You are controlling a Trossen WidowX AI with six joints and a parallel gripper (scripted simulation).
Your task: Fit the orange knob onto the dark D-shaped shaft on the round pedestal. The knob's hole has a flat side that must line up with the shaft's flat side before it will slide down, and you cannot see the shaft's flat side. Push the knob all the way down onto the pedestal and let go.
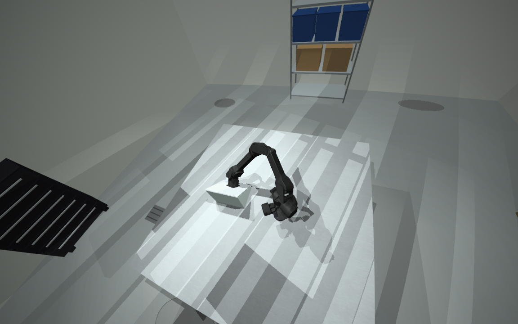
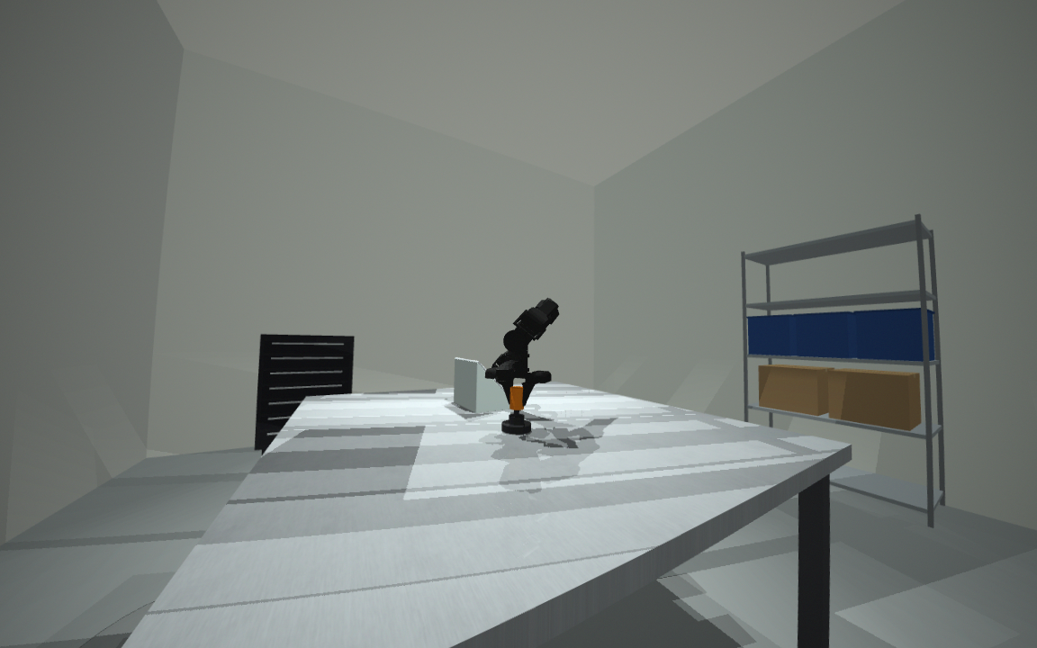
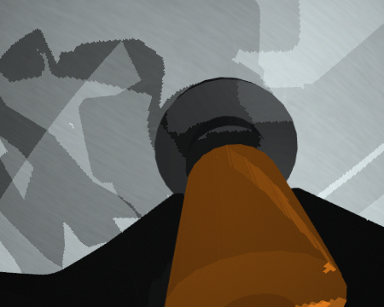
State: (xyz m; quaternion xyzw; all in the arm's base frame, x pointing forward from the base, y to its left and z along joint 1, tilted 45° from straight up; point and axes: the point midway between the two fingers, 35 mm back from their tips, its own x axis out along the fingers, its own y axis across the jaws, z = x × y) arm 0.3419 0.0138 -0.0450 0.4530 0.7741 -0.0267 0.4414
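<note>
Now: the orange knob 2 cm above my gripper tip. Also, from my gripper tip: dark round pedestal: 4 cm below.
</note>
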